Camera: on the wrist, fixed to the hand. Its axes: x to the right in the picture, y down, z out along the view.
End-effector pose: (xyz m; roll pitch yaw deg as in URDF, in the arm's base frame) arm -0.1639 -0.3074 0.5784 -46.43 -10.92 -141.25
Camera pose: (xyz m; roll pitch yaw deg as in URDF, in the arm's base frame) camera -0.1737 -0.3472 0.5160 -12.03 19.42 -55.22
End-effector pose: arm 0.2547 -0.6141 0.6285 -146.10 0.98 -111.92
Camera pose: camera 0.1818 -0.6062 0.6149 177.70 60.51 156.47
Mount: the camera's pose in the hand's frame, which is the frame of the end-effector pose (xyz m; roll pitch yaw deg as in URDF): 0.0201 0.0660 -0.0284 -0.39 -26.62 89.93
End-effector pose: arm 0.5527 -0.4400 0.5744 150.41 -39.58 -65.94
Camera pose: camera 0.5045 -0.4385 0.6314 -140.81 -2.33 -157.79
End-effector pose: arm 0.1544 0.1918 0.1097 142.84 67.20 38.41
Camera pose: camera 0.2277 0.2047 0.1154 112.03 -4.01 -41.83
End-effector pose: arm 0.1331 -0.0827 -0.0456 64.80 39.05 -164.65
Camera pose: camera 0.1034 -0.1467 -0.0213 91.33 -50.87 -166.90
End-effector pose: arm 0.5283 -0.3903 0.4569 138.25 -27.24 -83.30
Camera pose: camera 0.4968 -0.3820 0.5240 -152.36 -13.45 179.70
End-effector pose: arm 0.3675 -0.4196 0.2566 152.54 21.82 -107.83
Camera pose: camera 0.3122 -0.4431 0.3008 157.76 -0.76 162.54
